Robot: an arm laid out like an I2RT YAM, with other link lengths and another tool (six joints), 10 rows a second.
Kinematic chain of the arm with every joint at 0, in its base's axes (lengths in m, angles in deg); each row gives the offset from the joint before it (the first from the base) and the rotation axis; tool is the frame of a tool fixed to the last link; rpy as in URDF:
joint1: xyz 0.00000 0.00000 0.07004 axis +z
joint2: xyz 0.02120 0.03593 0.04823 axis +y
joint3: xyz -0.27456 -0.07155 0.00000 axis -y
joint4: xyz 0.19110 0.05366 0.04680 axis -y
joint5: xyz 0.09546 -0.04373 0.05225 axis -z
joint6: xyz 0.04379 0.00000 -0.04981 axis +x
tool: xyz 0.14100 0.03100 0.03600 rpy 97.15 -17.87 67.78
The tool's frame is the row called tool.
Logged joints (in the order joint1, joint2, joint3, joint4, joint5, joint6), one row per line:
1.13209, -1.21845, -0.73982, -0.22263, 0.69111, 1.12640
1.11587, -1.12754, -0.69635, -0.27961, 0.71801, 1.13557
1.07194, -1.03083, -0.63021, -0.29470, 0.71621, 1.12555
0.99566, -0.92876, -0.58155, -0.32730, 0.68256, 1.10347
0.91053, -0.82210, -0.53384, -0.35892, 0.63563, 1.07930
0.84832, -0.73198, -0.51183, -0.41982, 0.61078, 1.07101
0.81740, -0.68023, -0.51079, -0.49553, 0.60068, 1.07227
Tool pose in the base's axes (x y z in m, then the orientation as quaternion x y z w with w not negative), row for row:
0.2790, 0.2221, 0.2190, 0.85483, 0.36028, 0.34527, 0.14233
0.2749, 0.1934, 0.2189, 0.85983, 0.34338, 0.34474, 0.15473
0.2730, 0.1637, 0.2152, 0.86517, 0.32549, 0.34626, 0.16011
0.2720, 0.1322, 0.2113, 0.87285, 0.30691, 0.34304, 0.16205
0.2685, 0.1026, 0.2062, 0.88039, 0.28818, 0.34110, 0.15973
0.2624, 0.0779, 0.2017, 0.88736, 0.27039, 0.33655, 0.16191
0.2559, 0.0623, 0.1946, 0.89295, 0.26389, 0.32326, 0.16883
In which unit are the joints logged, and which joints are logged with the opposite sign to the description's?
The joints are logged in radians. Opposite sign: joint2, joint3.
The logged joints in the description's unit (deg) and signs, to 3 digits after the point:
64.864, 69.812, 42.389, -12.756, 39.598, 64.538
63.935, 64.603, 39.898, -16.020, 41.139, 65.063
61.418, 59.062, 36.108, -16.885, 41.036, 64.489
57.047, 53.214, 33.320, -18.753, 39.108, 63.224
52.170, 47.103, 30.587, -20.565, 36.419, 61.839
48.605, 41.939, 29.326, -24.054, 34.995, 61.364
46.834, 38.974, 29.266, -28.392, 34.416, 61.437

